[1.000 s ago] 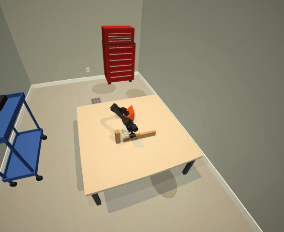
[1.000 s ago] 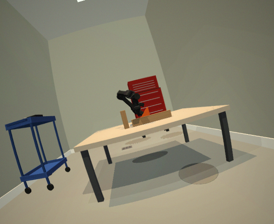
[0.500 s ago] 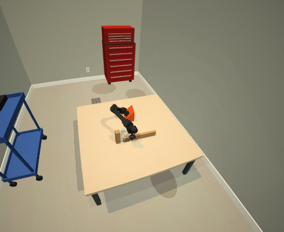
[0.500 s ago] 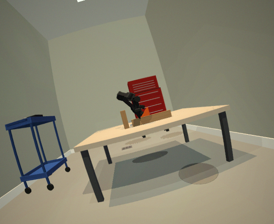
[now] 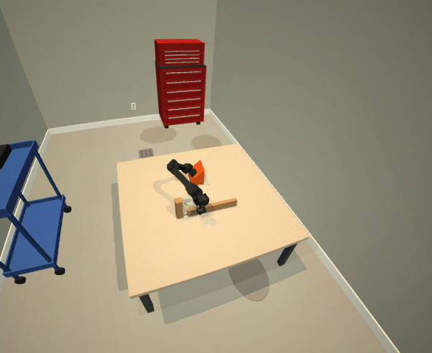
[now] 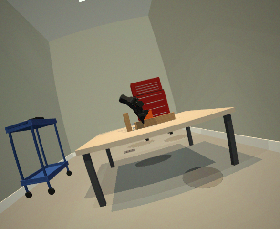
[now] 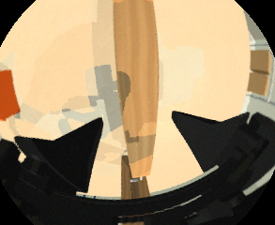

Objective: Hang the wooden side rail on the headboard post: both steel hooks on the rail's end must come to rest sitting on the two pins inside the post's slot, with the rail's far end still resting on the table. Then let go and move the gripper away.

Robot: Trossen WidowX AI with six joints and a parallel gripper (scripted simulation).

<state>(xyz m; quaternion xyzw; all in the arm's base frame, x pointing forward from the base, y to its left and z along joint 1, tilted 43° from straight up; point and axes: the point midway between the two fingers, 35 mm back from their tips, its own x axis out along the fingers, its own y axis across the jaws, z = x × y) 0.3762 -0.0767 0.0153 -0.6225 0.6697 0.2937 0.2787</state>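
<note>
Right now the upright headboard post is 2 cm behind my gripper tip, 14 cm to the right of it and 4 cm above it.
</note>
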